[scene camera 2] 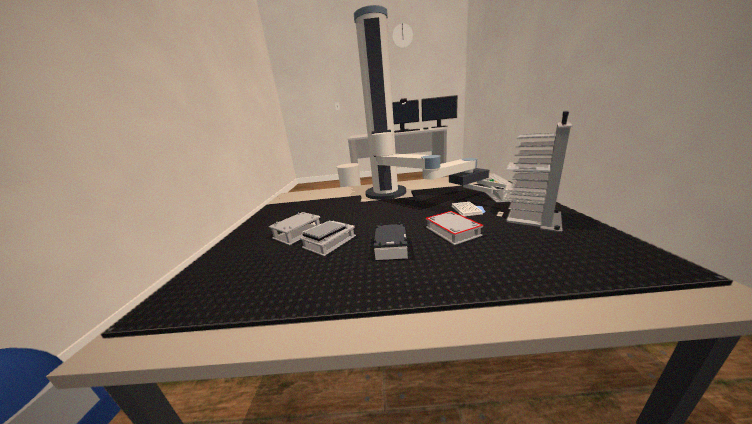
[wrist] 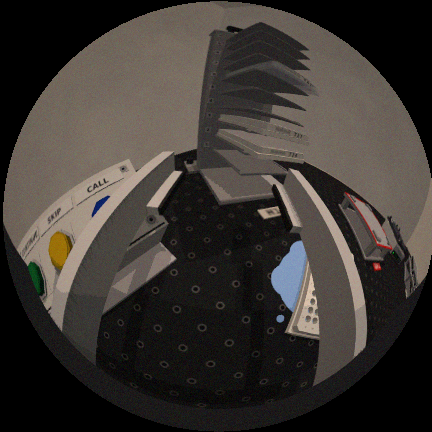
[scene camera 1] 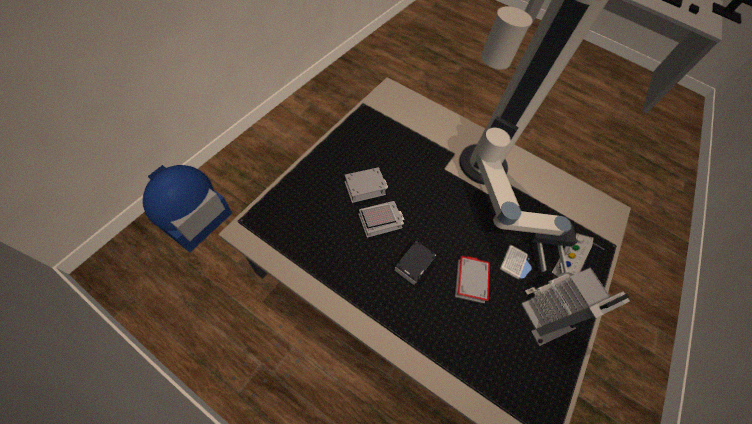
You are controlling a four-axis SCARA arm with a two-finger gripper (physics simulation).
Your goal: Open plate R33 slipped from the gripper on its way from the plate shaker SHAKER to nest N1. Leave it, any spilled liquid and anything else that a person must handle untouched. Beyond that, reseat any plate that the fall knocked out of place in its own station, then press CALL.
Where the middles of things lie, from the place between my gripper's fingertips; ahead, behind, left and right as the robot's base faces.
Now: hand 490 mm to the left of the shaker (scene camera 2: 390, 242), 280 mm short of it and 50 mm above it.
